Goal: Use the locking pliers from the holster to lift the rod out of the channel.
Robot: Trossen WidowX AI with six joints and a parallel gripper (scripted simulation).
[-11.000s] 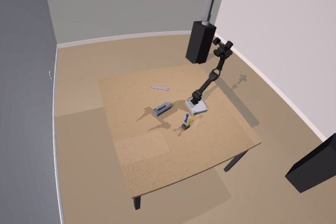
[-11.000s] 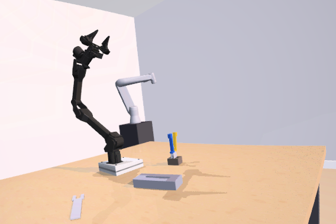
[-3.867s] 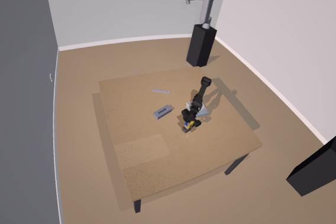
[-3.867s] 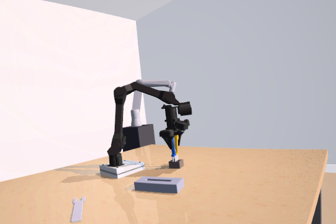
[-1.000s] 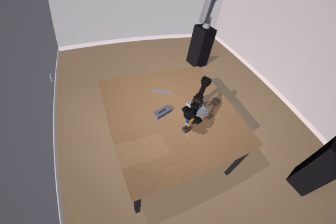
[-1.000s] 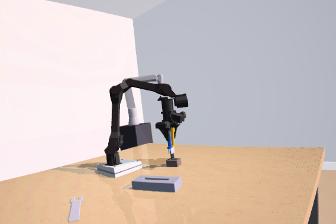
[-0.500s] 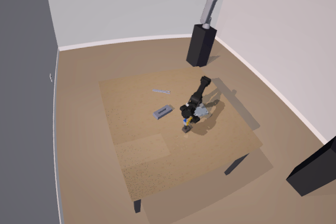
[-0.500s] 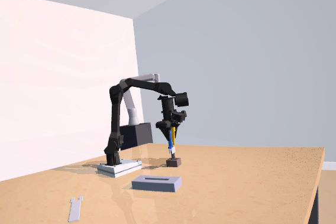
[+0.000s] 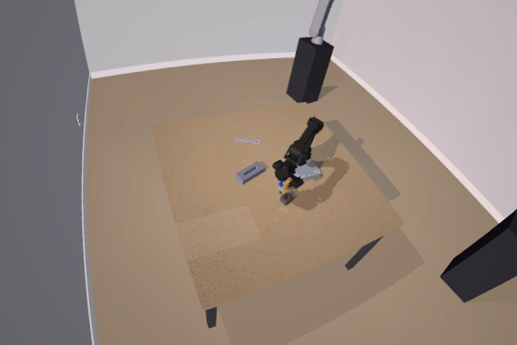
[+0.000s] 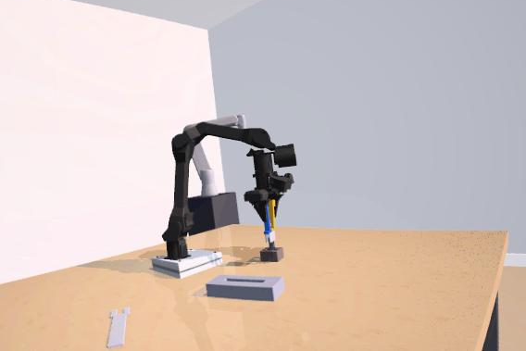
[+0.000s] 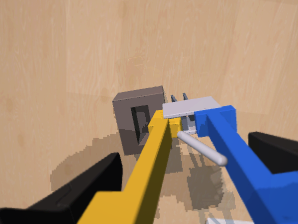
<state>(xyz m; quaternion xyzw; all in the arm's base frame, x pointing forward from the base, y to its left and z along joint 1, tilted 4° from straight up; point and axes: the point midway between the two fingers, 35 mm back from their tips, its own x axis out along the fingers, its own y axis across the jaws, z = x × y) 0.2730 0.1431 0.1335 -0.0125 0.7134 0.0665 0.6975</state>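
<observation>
The grey channel block is 6 cm ahead of my gripper tip, 24 cm to the right of it and 12 cm below it. Round my gripper tip: dark holster (3 cm behind, 3 cm to the left, 13 cm below); then silver pin (1 cm to the right); then yellow handle (2 cm to the left).
</observation>
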